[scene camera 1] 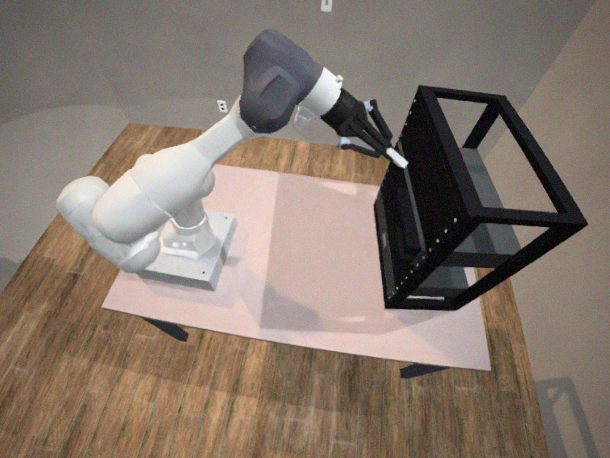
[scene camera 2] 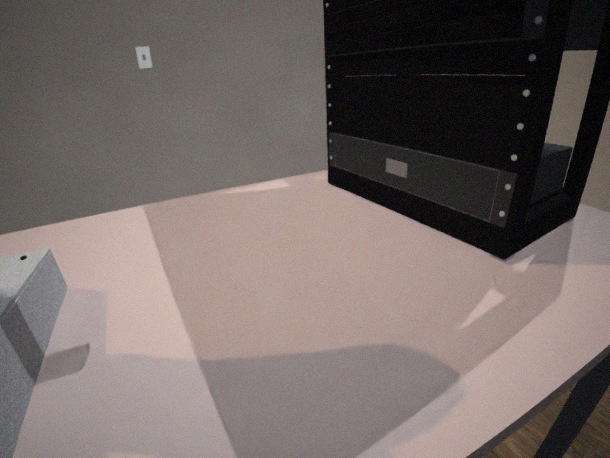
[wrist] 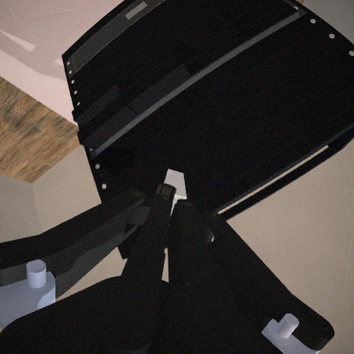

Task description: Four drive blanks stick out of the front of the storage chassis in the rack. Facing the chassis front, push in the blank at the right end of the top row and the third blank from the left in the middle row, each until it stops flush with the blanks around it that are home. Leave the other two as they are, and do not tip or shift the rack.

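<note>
The storage chassis sits in the black rack [scene camera 1: 450, 155] [scene camera 2: 542, 125]. In the wrist view the rack appears upside down, its right side at image left. There, beside the chassis's grey top lip [wrist: 235, 55], the top-row right-end blank [wrist: 102, 127] and its neighbour [wrist: 157, 92] show as projecting dark faces. A middle-row right-end blank [wrist: 100, 105] also sticks out. The third middle-row blank cannot be made out. My gripper [scene camera 1: 397, 157] [wrist: 171, 183] is shut and empty, its pale tip in front of the rack, above the lip. Contact cannot be judged.
The rack stands upright at the far end of the pink table top [scene camera 1: 320, 250] [scene camera 2: 300, 260]. A grey drawer panel with a pale label [scene camera 2: 396, 168] [wrist: 136, 11] is low on its front. The arm's base [scene camera 1: 185, 270] stands at the opposite end. The rack's open frame extends behind its front.
</note>
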